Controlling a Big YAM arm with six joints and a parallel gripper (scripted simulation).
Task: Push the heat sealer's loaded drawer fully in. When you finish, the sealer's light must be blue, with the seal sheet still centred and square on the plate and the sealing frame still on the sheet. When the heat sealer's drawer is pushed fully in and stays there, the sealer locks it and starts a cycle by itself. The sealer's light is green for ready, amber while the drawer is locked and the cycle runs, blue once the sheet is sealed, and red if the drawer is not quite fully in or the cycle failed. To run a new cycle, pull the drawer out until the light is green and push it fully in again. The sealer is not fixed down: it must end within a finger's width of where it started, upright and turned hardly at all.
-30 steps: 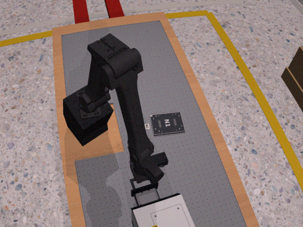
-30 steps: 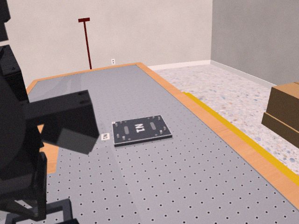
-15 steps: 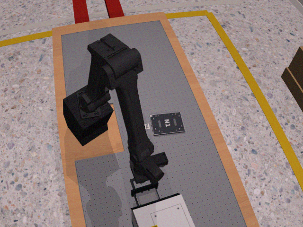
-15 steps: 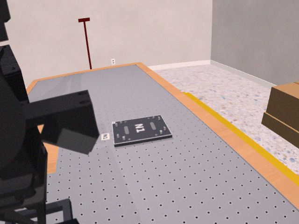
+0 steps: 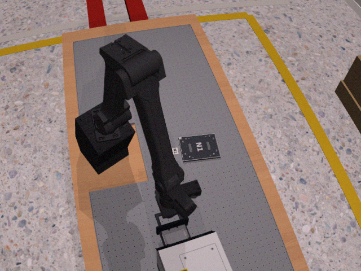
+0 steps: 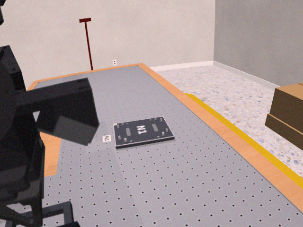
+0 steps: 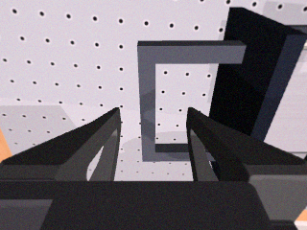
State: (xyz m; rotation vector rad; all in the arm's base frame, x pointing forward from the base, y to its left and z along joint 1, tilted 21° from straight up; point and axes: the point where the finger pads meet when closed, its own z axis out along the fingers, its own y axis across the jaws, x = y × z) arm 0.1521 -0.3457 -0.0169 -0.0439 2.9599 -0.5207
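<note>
The black drawer is 110 mm to the right of my hand and 30 mm below it.
</note>
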